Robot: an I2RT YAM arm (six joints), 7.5 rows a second.
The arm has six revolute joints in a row. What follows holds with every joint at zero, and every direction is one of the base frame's.
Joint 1 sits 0.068 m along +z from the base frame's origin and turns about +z.
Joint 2 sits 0.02 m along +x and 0.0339 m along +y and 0.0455 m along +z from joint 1 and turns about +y.
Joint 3 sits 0.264 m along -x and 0.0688 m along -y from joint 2 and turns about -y.
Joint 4 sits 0.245 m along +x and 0.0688 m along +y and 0.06 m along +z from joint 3 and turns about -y.
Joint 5 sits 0.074 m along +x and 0.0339 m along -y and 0.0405 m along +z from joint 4 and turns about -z.
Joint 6 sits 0.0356 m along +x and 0.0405 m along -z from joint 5 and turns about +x.
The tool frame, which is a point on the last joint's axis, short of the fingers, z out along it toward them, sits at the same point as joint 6; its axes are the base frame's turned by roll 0, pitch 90 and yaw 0 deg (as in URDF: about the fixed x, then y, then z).
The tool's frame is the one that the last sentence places.
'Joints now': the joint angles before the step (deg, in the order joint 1, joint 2, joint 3, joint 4, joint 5, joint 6). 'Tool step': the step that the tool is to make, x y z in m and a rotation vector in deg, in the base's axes. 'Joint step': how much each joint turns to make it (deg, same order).
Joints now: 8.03, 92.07, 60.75, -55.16, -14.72, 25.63
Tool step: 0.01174, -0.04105, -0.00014, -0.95, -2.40, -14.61
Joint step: -8.32, 0.13, 0.00, 3.98, 1.70, 6.34
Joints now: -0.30, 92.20, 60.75, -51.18, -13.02, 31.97
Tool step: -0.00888, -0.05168, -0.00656, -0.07, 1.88, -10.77
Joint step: -10.62, 0.05, -1.42, -0.37, 0.27, 0.13
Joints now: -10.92, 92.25, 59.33, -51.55, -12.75, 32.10
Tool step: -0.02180, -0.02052, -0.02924, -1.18, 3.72, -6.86
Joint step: -5.03, 0.11, -6.93, 4.04, 2.13, 1.73
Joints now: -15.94, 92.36, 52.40, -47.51, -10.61, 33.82
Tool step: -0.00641, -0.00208, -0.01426, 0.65, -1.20, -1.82
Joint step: -0.97, -0.03, -3.76, 4.88, -0.92, 0.92
